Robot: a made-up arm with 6 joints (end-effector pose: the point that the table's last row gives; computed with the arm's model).
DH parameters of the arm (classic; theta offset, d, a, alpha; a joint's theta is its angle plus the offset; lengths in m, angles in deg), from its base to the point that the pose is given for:
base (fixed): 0 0.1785 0 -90
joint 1: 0 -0.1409 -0.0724 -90
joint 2: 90 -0.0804 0.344 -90
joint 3: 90 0.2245 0.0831 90
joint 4: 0 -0.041 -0.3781 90
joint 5: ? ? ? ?
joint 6: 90 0.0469 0.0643 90
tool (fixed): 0 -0.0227 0 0
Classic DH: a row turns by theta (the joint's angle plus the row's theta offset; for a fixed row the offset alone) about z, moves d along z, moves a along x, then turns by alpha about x.
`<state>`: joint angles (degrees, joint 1 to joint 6).
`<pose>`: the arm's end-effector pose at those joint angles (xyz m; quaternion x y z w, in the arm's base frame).
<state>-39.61 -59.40 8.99 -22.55 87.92 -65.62</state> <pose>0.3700 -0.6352 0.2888 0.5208 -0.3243 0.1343 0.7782</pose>
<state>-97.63 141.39 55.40 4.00 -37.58 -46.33</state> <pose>0.2022 0.1187 -0.0174 0.0350 -0.0131 -0.7016 0.7116</pose>
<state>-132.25 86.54 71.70 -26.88 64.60 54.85</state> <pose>0.3683 0.0592 -0.3723 0.8199 -0.2681 0.0663 0.5014</pose>
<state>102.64 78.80 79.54 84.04 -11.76 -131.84</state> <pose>0.0215 -0.0599 0.4412 0.3127 -0.2501 0.6974 0.5944</pose>
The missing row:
joint 5: 0 0.1043 0.23 90
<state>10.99 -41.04 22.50 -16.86 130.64 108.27</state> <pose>0.0545 -0.7889 -0.0528 0.4353 0.6702 0.6003 0.0304</pose>
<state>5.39 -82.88 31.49 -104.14 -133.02 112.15</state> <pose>-0.0110 -0.9100 0.3209 0.8809 0.3077 0.3256 0.1525</pose>
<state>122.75 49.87 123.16 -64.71 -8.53 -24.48</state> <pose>0.4018 -0.2597 0.7050 0.6945 -0.4775 -0.3973 0.3631</pose>
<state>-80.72 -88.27 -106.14 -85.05 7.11 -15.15</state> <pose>-0.1348 -0.5069 0.3827 -0.2382 0.5479 0.6212 0.5071</pose>
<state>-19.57 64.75 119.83 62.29 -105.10 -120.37</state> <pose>-0.3877 -0.6164 -0.1281 0.4228 -0.2228 -0.8736 0.0916</pose>
